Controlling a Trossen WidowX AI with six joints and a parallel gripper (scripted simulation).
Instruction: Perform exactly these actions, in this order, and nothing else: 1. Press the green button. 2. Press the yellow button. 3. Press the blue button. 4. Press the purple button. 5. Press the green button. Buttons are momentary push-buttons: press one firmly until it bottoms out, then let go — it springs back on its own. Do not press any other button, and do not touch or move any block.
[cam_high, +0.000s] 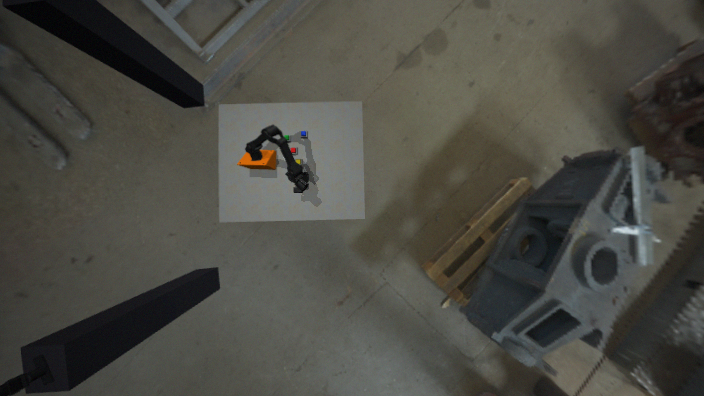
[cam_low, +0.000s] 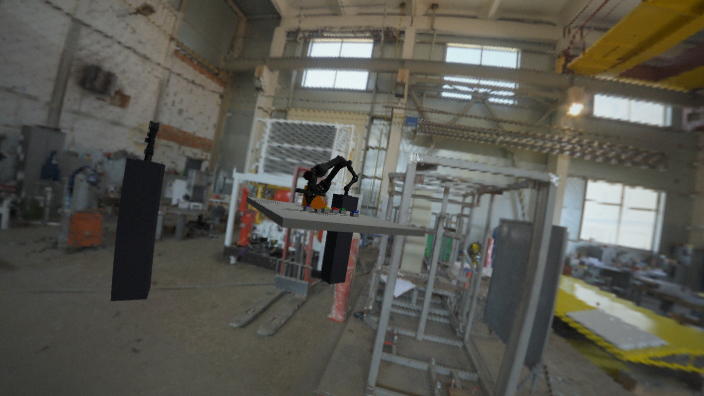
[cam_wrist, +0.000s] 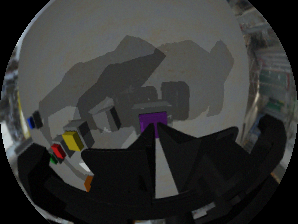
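My gripper tip is now 1 cm above the purple button. Also, from my gripper tip: red button 23 cm to the left, 4 cm behind; green button 33 cm to the left, 8 cm behind; yellow button 14 cm to the left, 1 cm behind.
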